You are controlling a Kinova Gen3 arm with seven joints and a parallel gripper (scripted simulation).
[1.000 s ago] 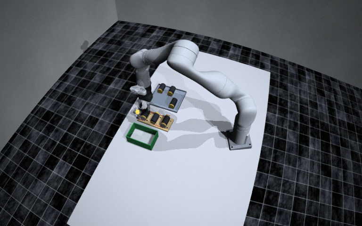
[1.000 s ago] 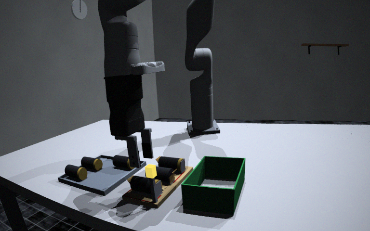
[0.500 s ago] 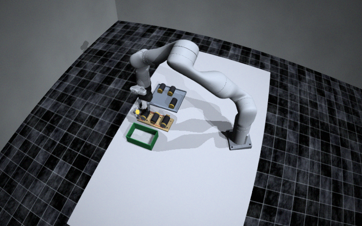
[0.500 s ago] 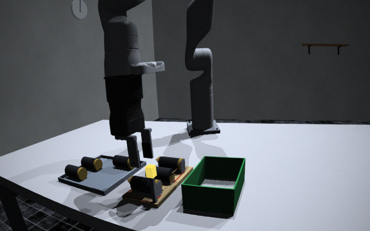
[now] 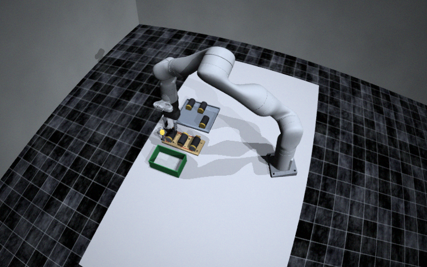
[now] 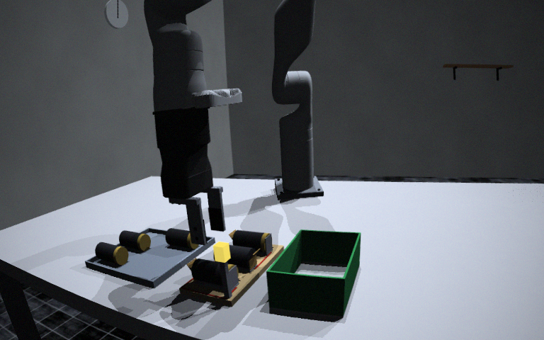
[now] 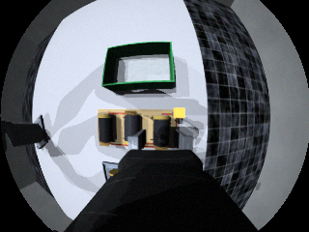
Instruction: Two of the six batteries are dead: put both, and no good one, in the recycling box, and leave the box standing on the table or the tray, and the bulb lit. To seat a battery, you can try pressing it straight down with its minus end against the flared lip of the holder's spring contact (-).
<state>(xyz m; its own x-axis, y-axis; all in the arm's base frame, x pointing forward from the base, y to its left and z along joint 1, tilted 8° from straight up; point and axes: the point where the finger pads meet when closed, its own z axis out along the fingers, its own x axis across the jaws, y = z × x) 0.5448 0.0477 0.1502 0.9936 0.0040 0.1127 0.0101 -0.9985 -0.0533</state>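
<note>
Right now my hand is 190 mm to the left of the grey tray, 100 mm above it and 60 mm past it. Also, from my hand: green recycling box (150 mm to the left, 90 mm below, 50 mm behind).
</note>
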